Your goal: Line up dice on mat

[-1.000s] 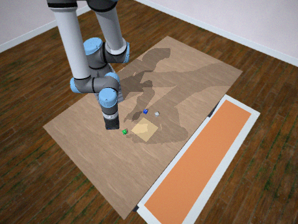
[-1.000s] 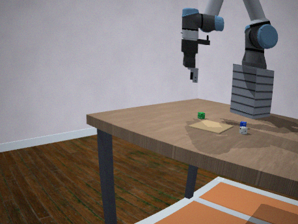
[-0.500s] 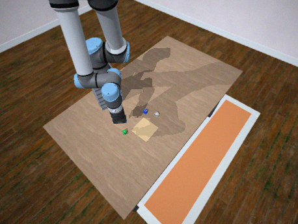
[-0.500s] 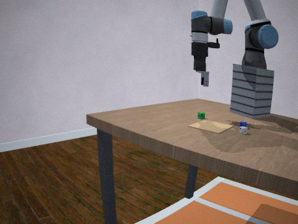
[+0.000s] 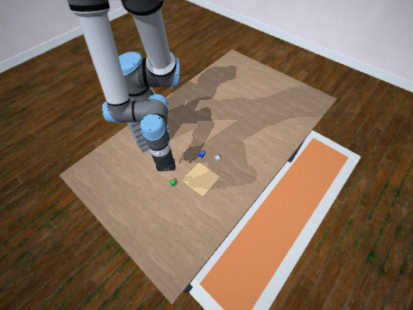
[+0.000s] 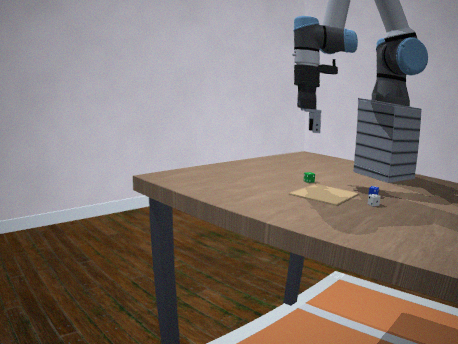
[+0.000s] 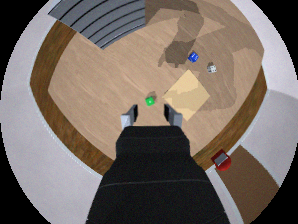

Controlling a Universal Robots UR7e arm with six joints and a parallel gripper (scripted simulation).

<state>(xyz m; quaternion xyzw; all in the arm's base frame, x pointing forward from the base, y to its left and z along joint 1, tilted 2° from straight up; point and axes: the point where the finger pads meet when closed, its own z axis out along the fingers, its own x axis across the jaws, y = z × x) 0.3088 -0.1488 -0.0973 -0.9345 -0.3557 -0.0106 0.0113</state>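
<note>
The green die is 150 mm below my hand and 10 mm to the right of it. Round my hand: tan mat: 160 mm below, 100 mm to the left, 100 mm ahead; then blue die: 220 mm to the left, 150 mm below, 10 mm ahead; then white die: 250 mm to the left, 150 mm below, 90 mm ahead.
</note>
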